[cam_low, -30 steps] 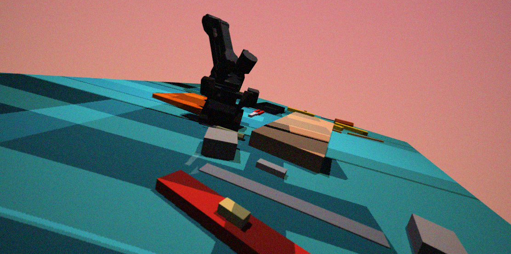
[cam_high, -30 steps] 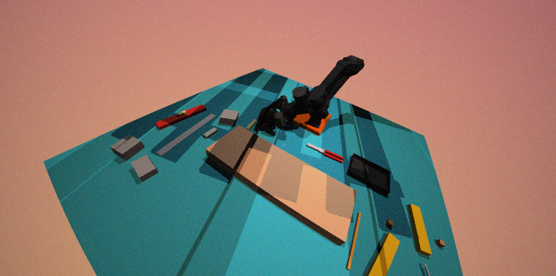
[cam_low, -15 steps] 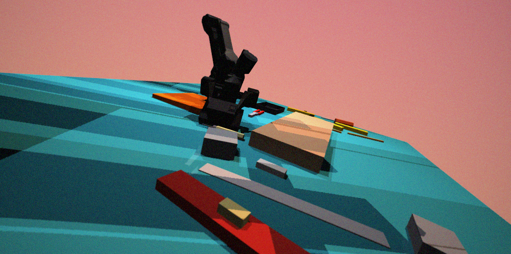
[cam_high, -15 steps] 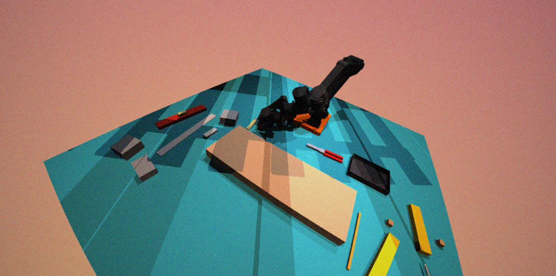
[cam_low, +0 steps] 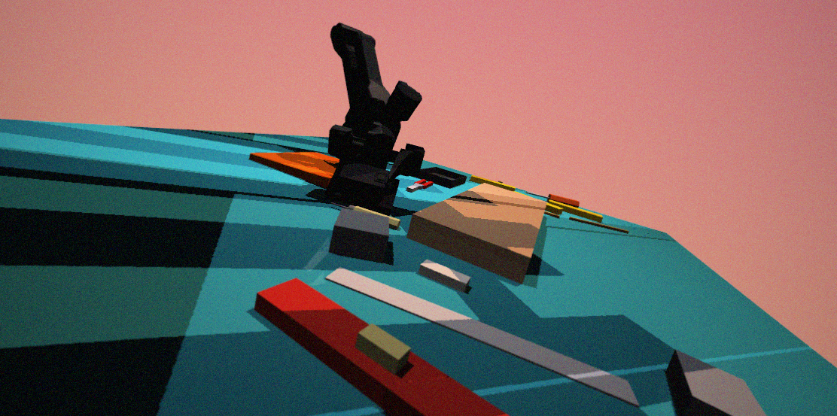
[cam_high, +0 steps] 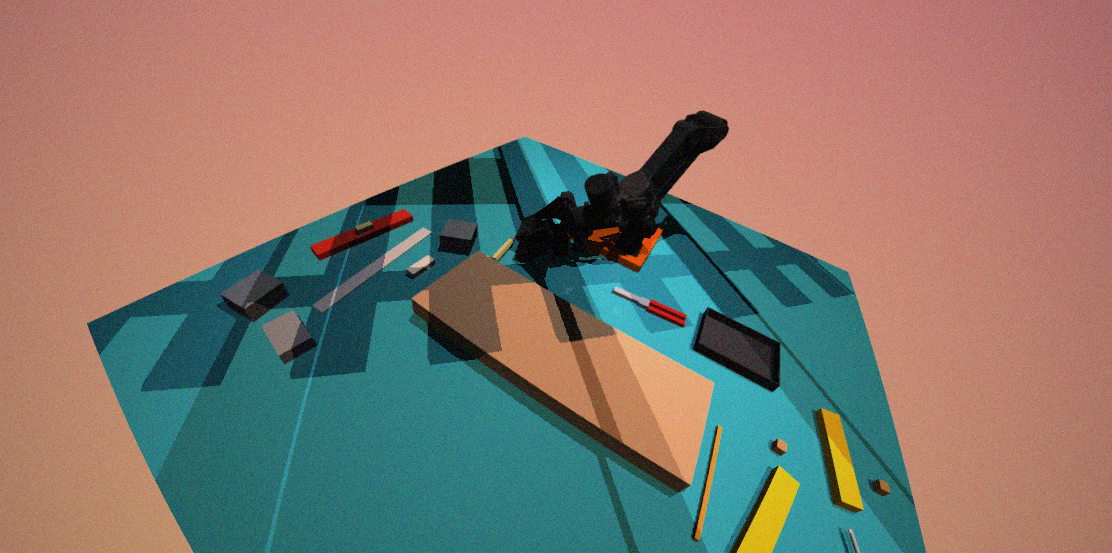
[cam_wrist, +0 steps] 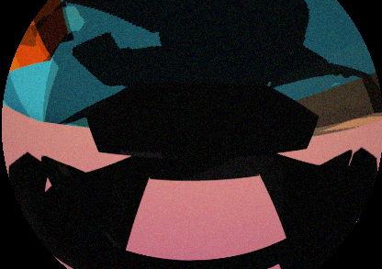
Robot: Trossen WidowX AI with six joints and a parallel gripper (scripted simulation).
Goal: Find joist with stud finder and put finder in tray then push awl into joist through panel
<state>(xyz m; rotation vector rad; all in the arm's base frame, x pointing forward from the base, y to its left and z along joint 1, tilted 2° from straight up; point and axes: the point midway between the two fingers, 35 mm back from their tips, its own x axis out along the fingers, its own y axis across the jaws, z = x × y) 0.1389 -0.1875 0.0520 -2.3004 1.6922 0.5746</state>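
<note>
Right now the stud finder is 10 mm to the left of my gripper tip, 10 mm below it and 10 mm ahead of it. The rest, counted from my gripper tip: white block (200 mm ahead, 140 mm to the right, 60 mm below); then green light (30 mm ahead); then awl (60 mm below, 40 mm to the right, 20 mm ahead).
</note>
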